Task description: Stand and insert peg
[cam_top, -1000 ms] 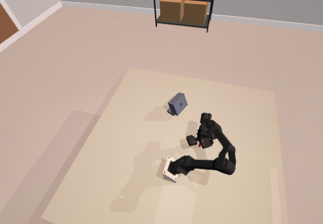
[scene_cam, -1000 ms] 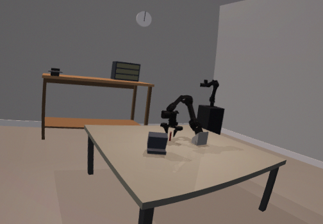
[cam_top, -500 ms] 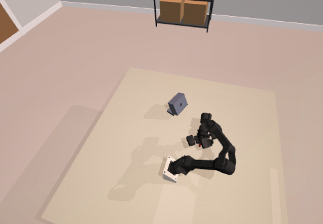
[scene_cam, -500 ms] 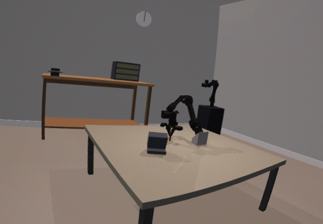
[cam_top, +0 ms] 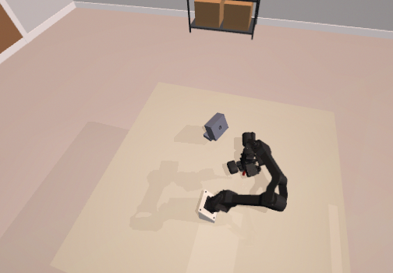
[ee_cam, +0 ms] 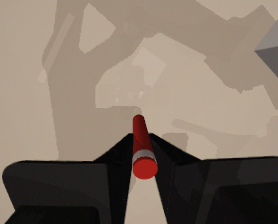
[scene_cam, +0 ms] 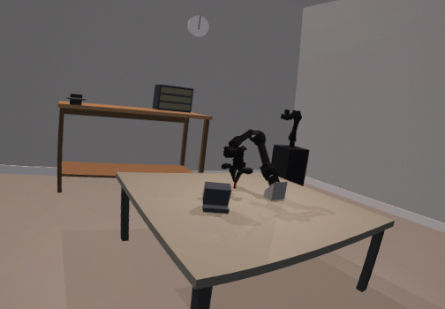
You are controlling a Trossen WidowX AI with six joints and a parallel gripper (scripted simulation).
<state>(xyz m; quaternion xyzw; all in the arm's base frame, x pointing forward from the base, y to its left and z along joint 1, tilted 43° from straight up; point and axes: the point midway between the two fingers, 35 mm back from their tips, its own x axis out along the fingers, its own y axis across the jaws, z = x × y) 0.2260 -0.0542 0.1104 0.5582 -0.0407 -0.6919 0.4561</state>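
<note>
My gripper tip is now 23 cm short of the grey sloped panel and 22 cm to the right of it. The rest, counted from my gripper tip: red peg: 2 cm above.
</note>
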